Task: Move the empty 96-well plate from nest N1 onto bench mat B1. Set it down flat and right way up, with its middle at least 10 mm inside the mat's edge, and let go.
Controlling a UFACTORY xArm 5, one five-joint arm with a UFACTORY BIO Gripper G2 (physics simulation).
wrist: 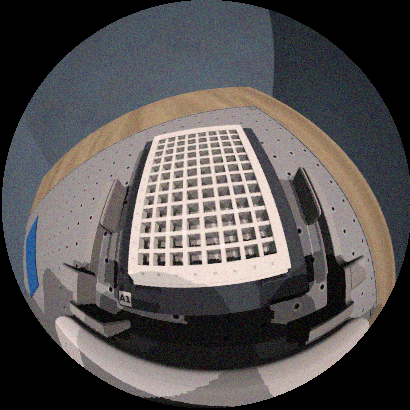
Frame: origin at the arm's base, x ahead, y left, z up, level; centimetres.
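Seen in the pictures: hand at its tool point: (205, 198).
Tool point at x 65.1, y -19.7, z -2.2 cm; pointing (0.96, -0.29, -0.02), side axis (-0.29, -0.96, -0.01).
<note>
Pixels of each thing's top centre, then the offset from my tool point to it. "spot": a spot on its surface instead. Level surfaces: height alone.
- white 96-well plate at its top centre: (198, 175) dx +0.9, dy +0.1, dz +1.4 cm
- dark nest at its top centre: (200, 186) dx +0.9, dy +0.1, dz +0.3 cm
- blue patch at a spot on its surface: (31, 257) spot: dx +0.4, dy +37.3, dz -0.9 cm
- grey perforated board at its surface level: dz -1.1 cm
The white 96-well plate (202, 195) sits in the dark nest (235, 299), with its grid of square wells facing up. The nest's near edge carries a label reading A1. My gripper (209, 202) is open. One finger pad stands to the left of the plate and the other to the right, with a gap between each pad and the plate. The pads look level with or a little above the nest; their exact height is hard to tell. The bench mat B1 cannot be made out for certain; part of a blue patch (31, 257) shows at the far left edge.
A grey perforated board (75, 215) lies under the nest, with a wooden table border (345, 170) around its back and right sides. Dark shadows fall across the board in front of the nest. The pale gripper body fills the bottom edge of the view.
</note>
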